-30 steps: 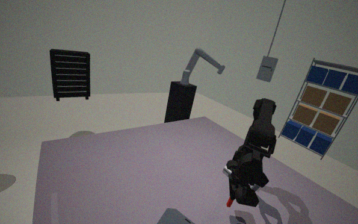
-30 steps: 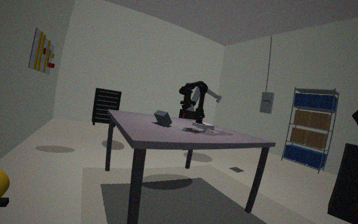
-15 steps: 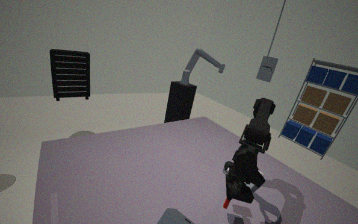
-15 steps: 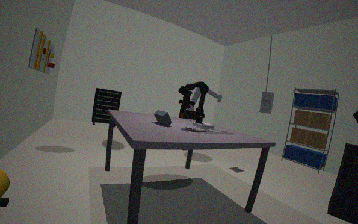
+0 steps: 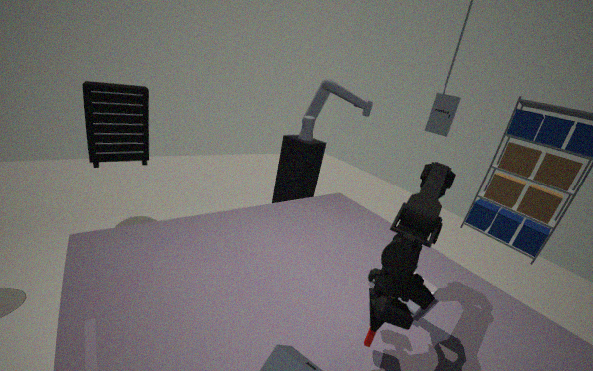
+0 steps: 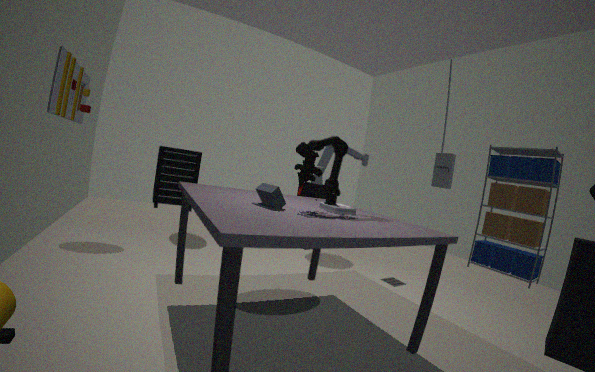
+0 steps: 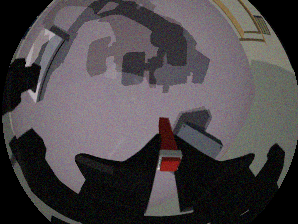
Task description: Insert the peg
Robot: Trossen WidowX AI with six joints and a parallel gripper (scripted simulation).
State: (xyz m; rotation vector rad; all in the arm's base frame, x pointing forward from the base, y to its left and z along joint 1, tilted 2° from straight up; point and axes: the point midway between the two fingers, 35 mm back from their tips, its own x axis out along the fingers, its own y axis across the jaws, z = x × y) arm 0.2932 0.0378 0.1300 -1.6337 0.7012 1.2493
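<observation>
Now: gripper tip 150 mm short of the sloped panel, 50 mm to the left of it and 70 mm above it. The rest, counted from my gripper tip: red peg 10 mm behind, 20 mm above.
</observation>
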